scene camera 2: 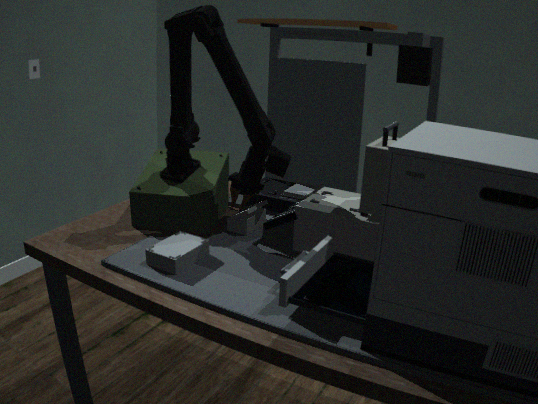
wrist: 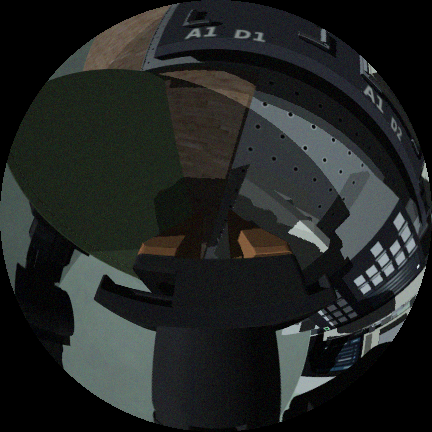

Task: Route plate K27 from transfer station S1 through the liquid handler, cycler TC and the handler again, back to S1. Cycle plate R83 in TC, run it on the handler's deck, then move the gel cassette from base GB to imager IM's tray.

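Pixels of known places: gripper, fingertip midpoint: (scene camera 2: pixel 236 209) (wrist: pixel 214 215); arm's base, link origin: (scene camera 2: pixel 180 171) (wrist: pixel 59 220).
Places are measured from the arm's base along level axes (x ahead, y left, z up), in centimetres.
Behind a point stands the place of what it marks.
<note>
My gripper (scene camera 2: pixel 237 204) @(x 19.8, y 1.6, z -9.7 cm) (wrist: pixel 214 215) @(x 19.8, y 1.6, z -9.7 cm) is down beside the green arm base. Its orange fingers are almost together with a narrow gap and nothing between them. A small grey unit (scene camera 2: pixel 245 221) @(x 26.9, y -5.8, z -9.8 cm) (wrist: pixel 277 210) @(x 24.4, y 5.0, z -8.5 cm) stands close beside the fingers, largely in shadow. In the scene view a pale plate (scene camera 2: pixel 299 190) @(x 32.7, y 22.1, z -7.3 cm) lies on the dark deck behind; the wrist view shows deck places marked A1 D1 and A1 D2. The big white instrument (scene camera 2: pixel 425 240) @(x 80.4, y -44.2, z 11.2 cm) at the right has an open tray (scene camera 2: pixel 340 285) @(x 62.3, y -26.6, z -11.0 cm). A low grey block with a pale top (scene camera 2: pixel 177 248) @(x 20.2, y -30.4, z -10.0 cm) sits on the mat. Labels K27 and R83 are not legible.
The green arm base (scene camera 2: pixel 175 200) @(x 5.8, y -11.1, z -5.5 cm) (wrist: pixel 95 160) @(x 11.4, y 7.4, z -4.7 cm) stands at the left. A beige unit (scene camera 2: pixel 330 220) @(x 53.6, y -9.9, z -2.7 cm) stands behind the open tray. The tray's upright front panel (scene camera 2: pixel 305 270) @(x 54.6, y -29.5, z -7.6 cm) juts over the grey mat (scene camera 2: pixel 225 287) @(x 37.0, y -34.9, z -14.2 cm). A dark panel with pale squares (wrist: pixel 390 255) @(x 38.3, y 7.0, z -6.2 cm) is at the right in the wrist view.
</note>
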